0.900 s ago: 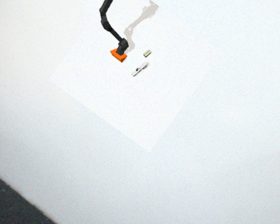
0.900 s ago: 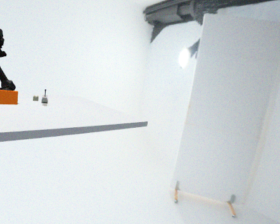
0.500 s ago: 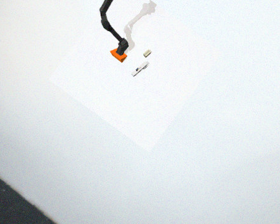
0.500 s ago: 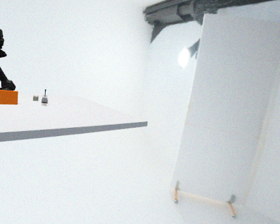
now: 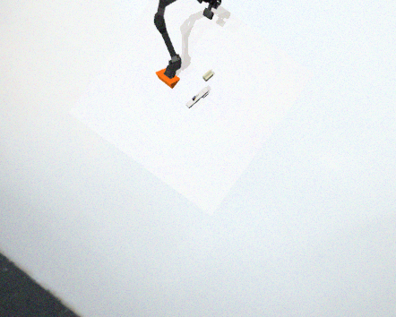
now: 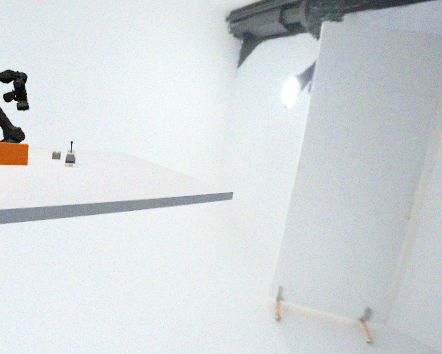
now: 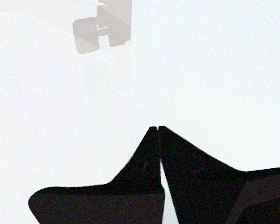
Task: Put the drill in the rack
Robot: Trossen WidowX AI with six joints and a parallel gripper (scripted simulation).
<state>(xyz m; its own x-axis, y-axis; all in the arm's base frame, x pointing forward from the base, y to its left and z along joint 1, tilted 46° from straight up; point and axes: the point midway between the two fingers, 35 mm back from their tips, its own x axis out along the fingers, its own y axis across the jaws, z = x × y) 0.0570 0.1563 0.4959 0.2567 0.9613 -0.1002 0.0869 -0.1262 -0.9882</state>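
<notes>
My gripper tip is 180 mm short of the key, 530 mm to the left of it and 150 mm above it. Round my gripper tip: drill (190 mm ahead, 480 mm to the right, 200 mm below); rack (150 mm ahead, 320 mm to the right, 230 mm below); grey block (190 mm ahead, 500 mm to the right, 200 mm below).
</notes>
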